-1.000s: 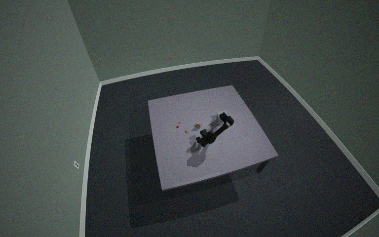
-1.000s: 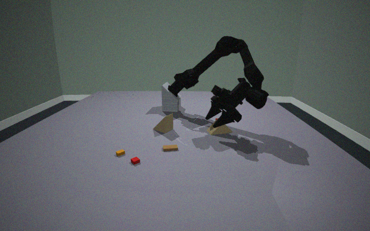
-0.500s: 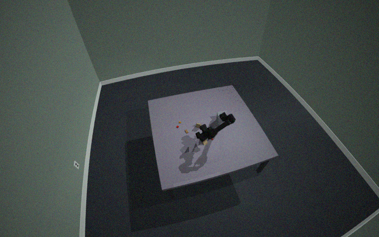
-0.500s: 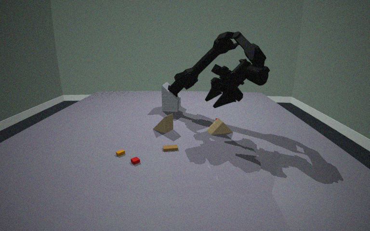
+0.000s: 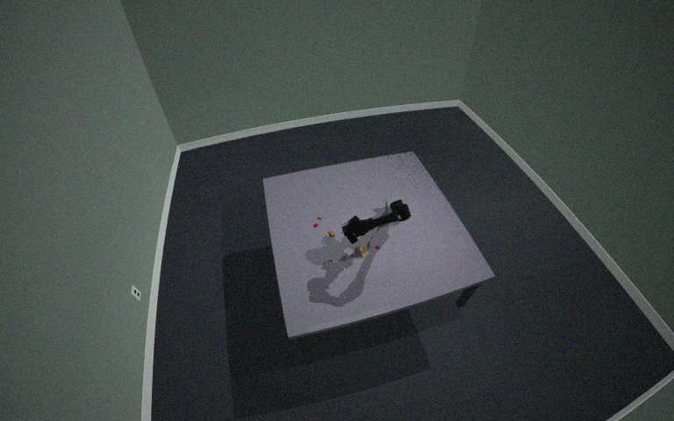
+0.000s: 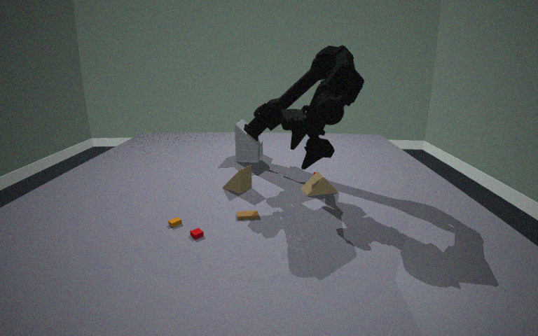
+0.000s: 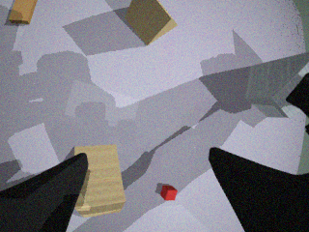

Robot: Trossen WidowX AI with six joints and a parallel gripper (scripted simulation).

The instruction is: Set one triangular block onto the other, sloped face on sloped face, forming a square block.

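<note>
My gripper tip is 8 cm past the red cube, 8 cm above it and 7 cm to the right of it. From my gripper tip the other things lie so: red brick (24 cm ahead, 23 cm to the right, 8 cm below); then orange brick (29 cm to the right, 20 cm ahead, 8 cm below); then flat tan brick (16 cm ahead, 13 cm to the right, 8 cm below).
</note>
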